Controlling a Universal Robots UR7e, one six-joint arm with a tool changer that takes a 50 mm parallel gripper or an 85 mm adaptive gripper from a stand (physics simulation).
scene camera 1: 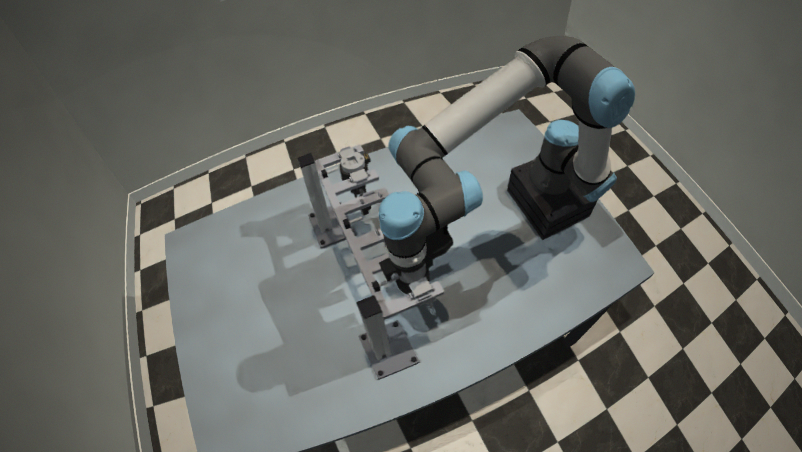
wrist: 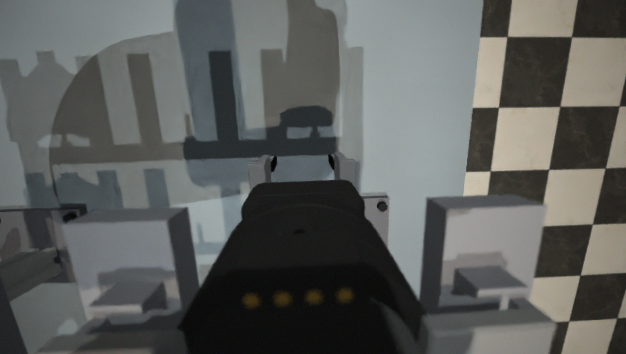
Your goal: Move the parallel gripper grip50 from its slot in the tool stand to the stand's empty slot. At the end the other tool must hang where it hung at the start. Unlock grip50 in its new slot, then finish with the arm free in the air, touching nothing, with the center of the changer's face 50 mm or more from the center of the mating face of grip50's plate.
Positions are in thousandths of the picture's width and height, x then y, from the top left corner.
A grip50 gripper (wrist: 485, 685) is 0.05 m from the lens.
